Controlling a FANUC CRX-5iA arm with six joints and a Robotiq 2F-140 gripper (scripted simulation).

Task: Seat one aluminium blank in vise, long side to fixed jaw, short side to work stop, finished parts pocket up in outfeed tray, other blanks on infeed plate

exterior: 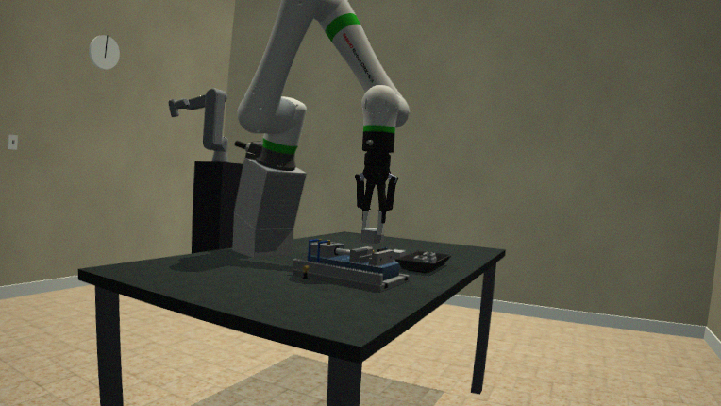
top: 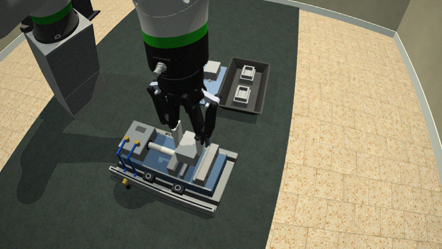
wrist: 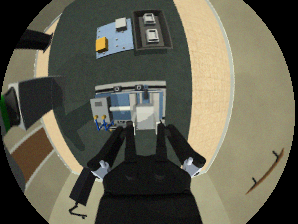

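The blue work stop is 20 mm ahead of my hand, 70 mm to the left of it and 120 mm below it. From my hand the other things lie so: vise (60 mm behind, 20 mm to the left, 140 mm below); hose block (160 mm behind, 30 mm to the left, 100 mm below); aluminium blank (40 mm below).
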